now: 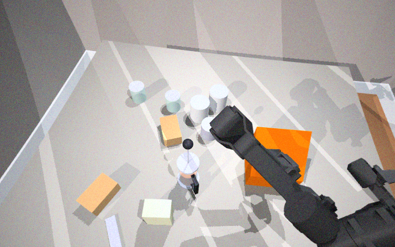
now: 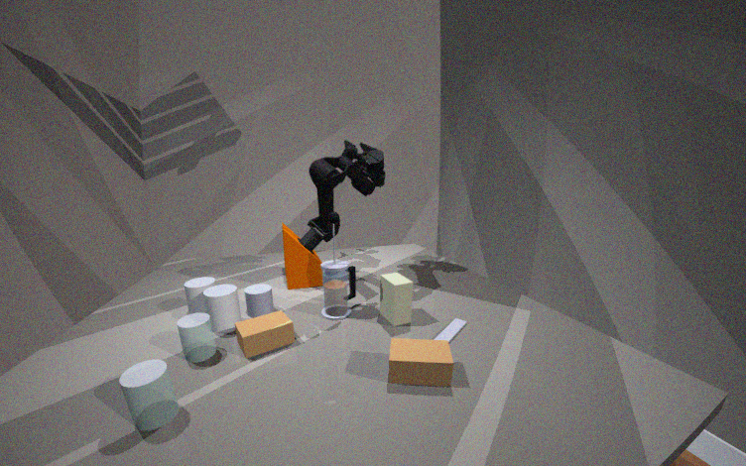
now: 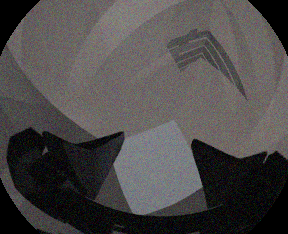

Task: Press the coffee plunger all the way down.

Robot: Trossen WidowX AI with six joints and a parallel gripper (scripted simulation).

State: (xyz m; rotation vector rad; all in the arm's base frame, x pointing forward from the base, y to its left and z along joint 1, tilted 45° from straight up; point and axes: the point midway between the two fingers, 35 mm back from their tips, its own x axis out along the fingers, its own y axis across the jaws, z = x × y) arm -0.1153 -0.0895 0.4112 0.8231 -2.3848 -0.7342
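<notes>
The coffee press is 380 mm below my gripper tip, 380 mm ahead of it and 170 mm to the right of it. From my gripper tip the other things lie so: pale box 470 mm ahead, 460 mm below, 50 mm to the right; then flat white strip 600 mm ahead, 510 mm below, 30 mm to the left.
</notes>
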